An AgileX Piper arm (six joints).
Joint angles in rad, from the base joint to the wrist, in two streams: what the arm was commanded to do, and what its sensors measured. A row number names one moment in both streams.
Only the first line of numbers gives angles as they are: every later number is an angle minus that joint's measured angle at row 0.
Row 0, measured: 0.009, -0.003, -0.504, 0.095, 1.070, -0.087
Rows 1 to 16, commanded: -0.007, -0.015, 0.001, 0.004, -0.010, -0.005; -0.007, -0.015, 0.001, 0.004, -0.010, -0.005; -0.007, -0.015, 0.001, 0.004, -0.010, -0.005; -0.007, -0.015, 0.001, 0.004, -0.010, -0.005; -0.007, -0.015, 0.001, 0.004, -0.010, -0.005; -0.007, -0.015, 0.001, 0.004, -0.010, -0.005; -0.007, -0.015, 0.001, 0.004, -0.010, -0.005; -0.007, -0.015, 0.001, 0.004, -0.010, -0.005; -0.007, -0.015, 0.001, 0.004, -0.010, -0.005; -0.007, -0.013, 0.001, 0.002, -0.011, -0.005; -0.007, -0.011, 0.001, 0.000, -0.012, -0.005; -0.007, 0.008, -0.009, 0.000, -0.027, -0.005; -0.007, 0.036, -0.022, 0.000, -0.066, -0.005; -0.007, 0.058, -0.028, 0.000, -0.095, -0.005; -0.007, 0.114, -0.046, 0.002, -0.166, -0.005; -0.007, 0.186, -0.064, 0.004, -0.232, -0.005
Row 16, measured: 0.000, 0.109, -0.036, -0.001, -0.127, 0.000
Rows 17 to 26, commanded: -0.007, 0.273, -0.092, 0.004, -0.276, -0.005; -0.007, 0.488, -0.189, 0.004, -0.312, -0.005; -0.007, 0.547, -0.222, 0.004, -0.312, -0.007; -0.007, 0.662, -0.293, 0.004, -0.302, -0.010; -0.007, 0.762, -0.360, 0.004, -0.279, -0.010; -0.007, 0.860, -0.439, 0.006, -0.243, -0.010; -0.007, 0.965, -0.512, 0.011, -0.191, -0.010; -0.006, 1.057, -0.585, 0.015, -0.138, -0.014; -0.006, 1.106, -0.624, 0.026, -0.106, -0.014; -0.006, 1.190, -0.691, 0.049, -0.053, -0.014
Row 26, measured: -0.001, 1.089, -0.606, 0.019, -0.131, -0.003
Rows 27 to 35, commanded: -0.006, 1.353, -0.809, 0.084, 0.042, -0.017; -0.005, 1.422, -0.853, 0.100, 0.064, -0.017; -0.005, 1.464, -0.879, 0.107, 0.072, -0.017; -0.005, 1.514, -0.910, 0.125, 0.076, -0.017; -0.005, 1.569, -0.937, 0.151, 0.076, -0.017; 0.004, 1.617, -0.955, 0.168, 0.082, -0.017; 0.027, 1.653, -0.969, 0.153, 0.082, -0.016; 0.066, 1.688, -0.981, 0.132, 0.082, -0.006; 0.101, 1.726, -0.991, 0.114, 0.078, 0.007
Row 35, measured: 0.057, 1.678, -0.974, 0.134, 0.075, -0.004
